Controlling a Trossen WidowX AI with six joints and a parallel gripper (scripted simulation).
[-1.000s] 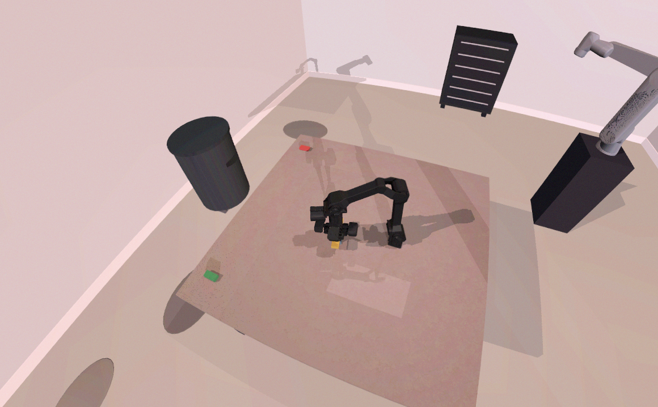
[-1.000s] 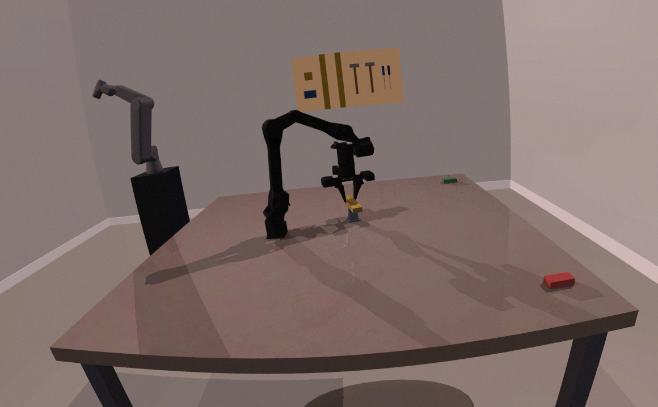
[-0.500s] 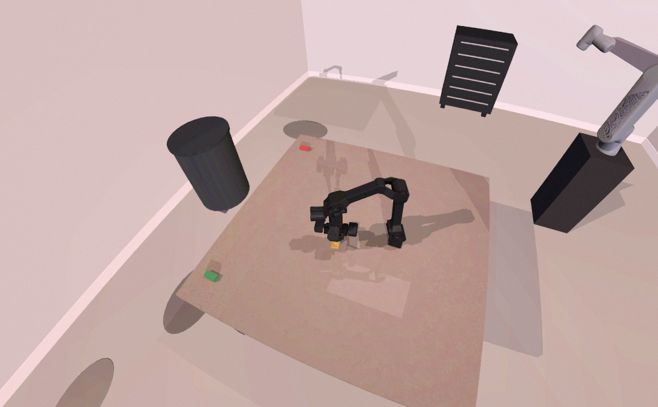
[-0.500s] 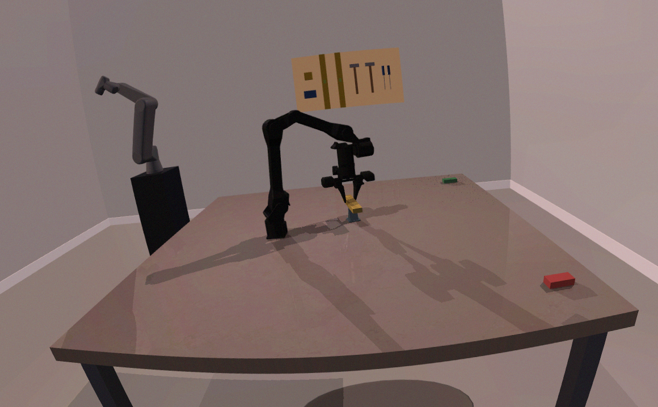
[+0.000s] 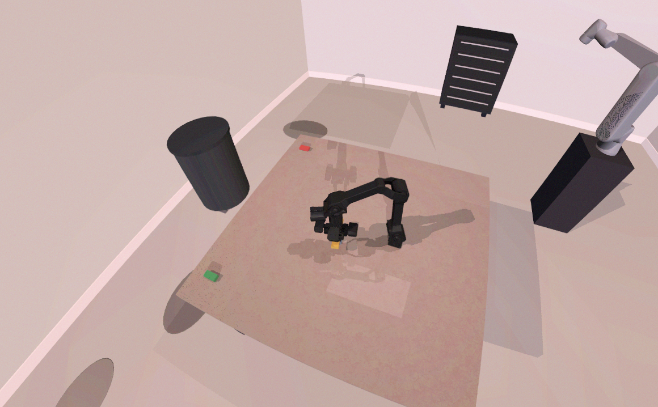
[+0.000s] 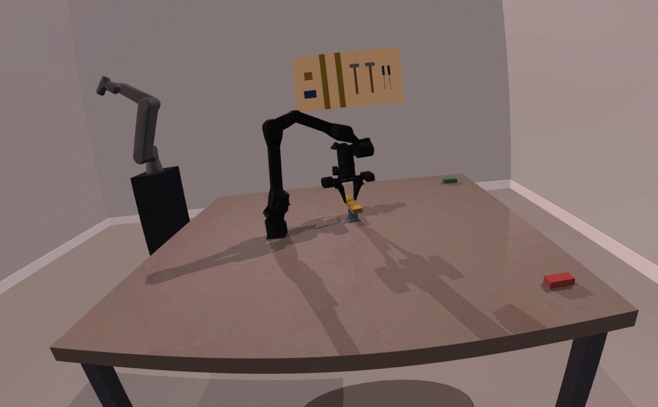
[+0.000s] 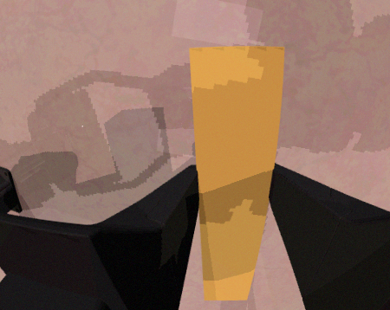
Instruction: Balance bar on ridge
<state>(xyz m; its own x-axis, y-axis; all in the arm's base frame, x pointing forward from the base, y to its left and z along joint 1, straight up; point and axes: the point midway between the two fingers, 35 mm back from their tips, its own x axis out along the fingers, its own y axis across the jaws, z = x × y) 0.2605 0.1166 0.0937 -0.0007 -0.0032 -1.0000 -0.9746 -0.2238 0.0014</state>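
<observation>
My gripper tip is 1 cm short of the yellow bar and 3 cm to the left of it. Round my gripper tip: red block (48 cm ahead, 62 cm to the right, 5 cm below); green block (48 cm ahead, 38 cm to the left, 5 cm below).
</observation>
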